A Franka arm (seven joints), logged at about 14 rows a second.
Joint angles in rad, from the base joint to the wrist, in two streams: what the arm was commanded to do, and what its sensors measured. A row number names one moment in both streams.
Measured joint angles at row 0:
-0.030, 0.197, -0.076, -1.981, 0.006, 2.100, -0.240
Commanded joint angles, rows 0 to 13:
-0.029, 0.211, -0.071, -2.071, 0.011, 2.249, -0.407
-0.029, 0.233, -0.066, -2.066, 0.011, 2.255, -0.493
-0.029, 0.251, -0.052, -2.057, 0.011, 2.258, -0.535
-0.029, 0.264, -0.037, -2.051, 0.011, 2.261, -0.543
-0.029, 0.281, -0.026, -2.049, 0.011, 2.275, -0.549
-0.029, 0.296, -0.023, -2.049, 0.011, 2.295, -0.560
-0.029, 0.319, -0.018, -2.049, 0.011, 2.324, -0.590
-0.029, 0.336, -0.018, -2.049, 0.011, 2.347, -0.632
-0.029, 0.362, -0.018, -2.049, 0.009, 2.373, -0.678
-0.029, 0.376, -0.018, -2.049, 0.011, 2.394, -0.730
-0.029, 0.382, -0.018, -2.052, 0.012, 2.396, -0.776
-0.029, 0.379, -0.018, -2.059, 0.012, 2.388, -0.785
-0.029, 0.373, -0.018, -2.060, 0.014, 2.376, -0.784
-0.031, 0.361, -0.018, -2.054, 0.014, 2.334, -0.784
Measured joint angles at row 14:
-0.024, 0.383, -0.020, -2.064, 0.005, 2.379, -0.750
